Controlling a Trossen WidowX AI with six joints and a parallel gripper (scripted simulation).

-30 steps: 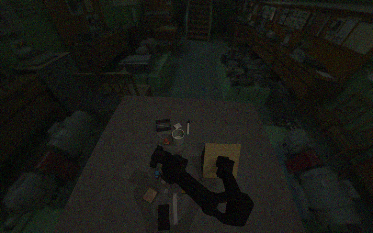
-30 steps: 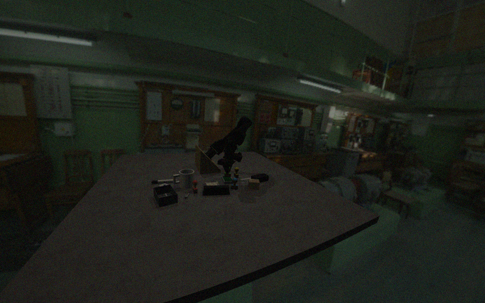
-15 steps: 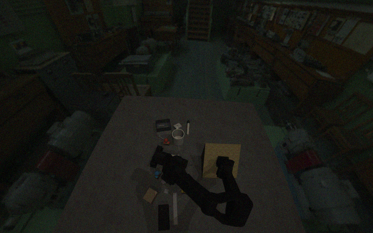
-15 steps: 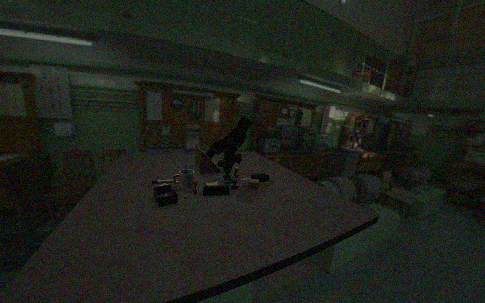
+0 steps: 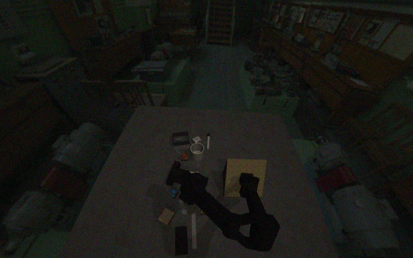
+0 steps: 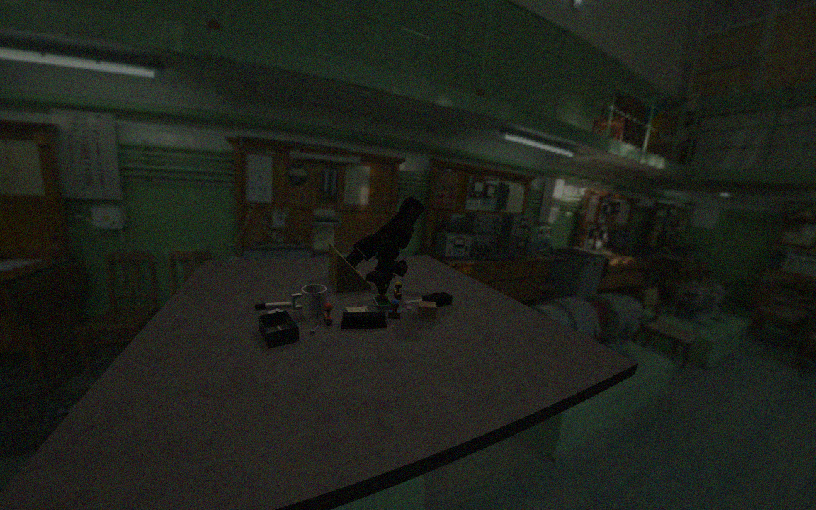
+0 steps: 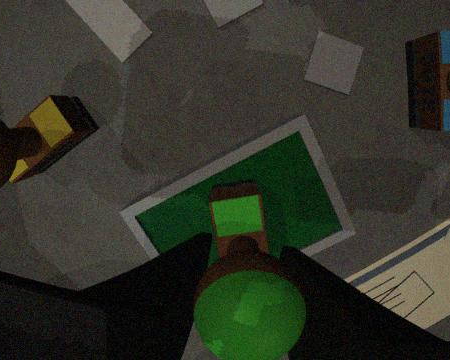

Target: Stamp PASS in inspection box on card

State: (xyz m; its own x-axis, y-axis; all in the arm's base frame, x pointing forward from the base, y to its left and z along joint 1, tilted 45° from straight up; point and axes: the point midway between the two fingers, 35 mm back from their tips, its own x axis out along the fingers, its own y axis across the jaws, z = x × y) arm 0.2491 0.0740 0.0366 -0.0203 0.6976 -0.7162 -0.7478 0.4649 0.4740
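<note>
My gripper tip is right at the green stamp. From my gripper tip the other things lie so: ink pad (4 cm below); yellow stamp (6 cm behind, 8 cm to the left, 2 cm below); blue stamp (11 cm ahead, 1 cm to the left, 2 cm below).
</note>
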